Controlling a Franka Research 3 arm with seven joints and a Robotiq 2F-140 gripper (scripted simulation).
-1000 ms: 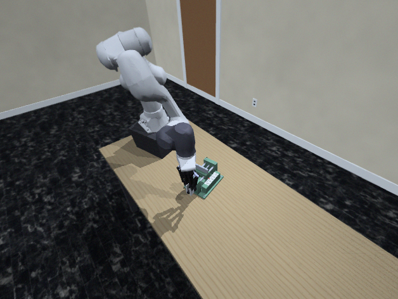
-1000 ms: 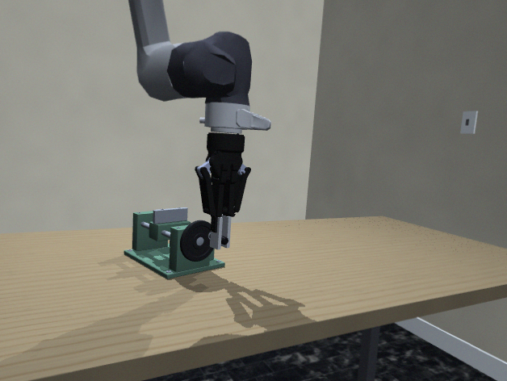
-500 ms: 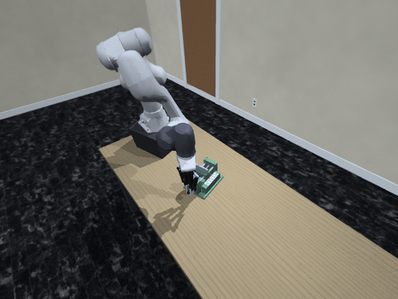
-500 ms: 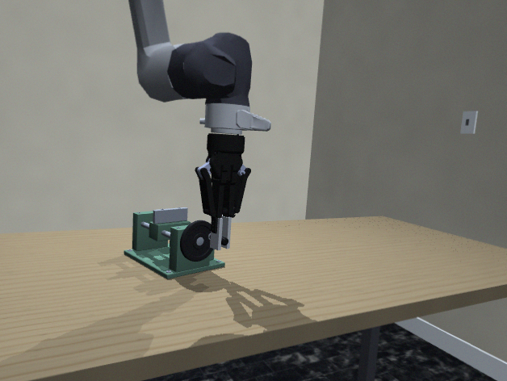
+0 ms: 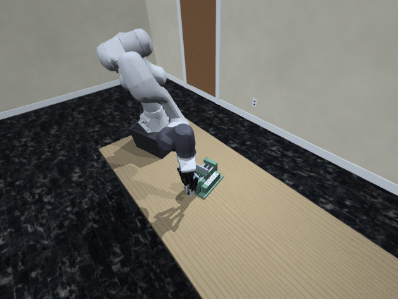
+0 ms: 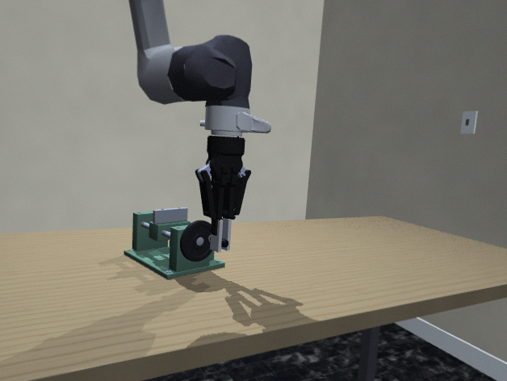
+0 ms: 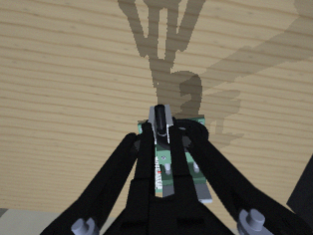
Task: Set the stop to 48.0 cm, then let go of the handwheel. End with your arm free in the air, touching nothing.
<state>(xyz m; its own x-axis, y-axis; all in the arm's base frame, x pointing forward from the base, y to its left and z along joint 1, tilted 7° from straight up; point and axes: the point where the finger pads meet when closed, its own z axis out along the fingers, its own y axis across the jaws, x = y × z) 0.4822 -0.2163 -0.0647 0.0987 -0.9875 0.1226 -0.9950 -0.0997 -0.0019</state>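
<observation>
The stop block is 30 mm behind my hand and 140 mm to the left of it. From my hand the other things lie so: black handwheel: 10 mm behind, 20 mm to the left, 20 mm below.
</observation>
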